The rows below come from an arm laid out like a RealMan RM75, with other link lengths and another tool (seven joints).
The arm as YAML. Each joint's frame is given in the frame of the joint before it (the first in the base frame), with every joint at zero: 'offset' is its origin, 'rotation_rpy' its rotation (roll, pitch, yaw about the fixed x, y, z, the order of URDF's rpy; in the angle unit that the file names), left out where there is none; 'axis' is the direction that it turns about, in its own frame. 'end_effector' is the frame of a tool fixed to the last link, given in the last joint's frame.
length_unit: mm
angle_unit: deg
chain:
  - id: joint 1
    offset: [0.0, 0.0, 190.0]
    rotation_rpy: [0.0, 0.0, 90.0]
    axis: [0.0, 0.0, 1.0]
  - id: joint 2
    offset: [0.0, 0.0, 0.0]
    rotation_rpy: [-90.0, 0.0, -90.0]
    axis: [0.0, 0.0, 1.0]
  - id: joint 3
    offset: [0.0, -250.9, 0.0]
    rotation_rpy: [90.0, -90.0, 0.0]
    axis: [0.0, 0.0, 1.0]
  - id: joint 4
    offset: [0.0, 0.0, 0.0]
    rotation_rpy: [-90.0, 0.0, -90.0]
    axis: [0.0, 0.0, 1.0]
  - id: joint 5
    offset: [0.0, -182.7, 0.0]
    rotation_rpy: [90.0, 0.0, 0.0]
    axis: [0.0, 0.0, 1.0]
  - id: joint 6
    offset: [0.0, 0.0, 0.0]
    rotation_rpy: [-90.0, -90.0, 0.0]
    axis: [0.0, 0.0, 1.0]
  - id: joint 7
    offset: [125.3, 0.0, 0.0]
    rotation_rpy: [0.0, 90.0, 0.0]
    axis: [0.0, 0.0, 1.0]
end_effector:
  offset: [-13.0, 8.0, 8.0]
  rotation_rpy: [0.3, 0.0, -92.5]
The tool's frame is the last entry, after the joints.
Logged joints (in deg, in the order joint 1, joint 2, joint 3, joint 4, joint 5, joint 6, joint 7), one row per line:
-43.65 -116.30 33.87 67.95 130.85 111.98 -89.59
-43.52 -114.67 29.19 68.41 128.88 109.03 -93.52
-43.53 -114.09 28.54 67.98 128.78 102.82 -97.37
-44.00 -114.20 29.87 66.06 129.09 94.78 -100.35
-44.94 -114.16 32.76 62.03 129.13 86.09 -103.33
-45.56 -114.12 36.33 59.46 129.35 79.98 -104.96
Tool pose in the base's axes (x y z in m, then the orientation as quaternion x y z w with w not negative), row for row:
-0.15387 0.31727 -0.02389 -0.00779 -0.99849 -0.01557 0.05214
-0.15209 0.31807 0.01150 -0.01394 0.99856 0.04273 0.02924
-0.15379 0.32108 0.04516 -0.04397 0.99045 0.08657 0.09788
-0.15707 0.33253 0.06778 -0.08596 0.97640 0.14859 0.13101
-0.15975 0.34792 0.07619 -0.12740 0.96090 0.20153 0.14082
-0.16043 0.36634 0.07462 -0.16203 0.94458 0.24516 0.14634
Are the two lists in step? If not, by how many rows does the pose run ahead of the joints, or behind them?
The pose runs 2 rows behind the joints: the pose in row i belongs to the joints in row i - 2.
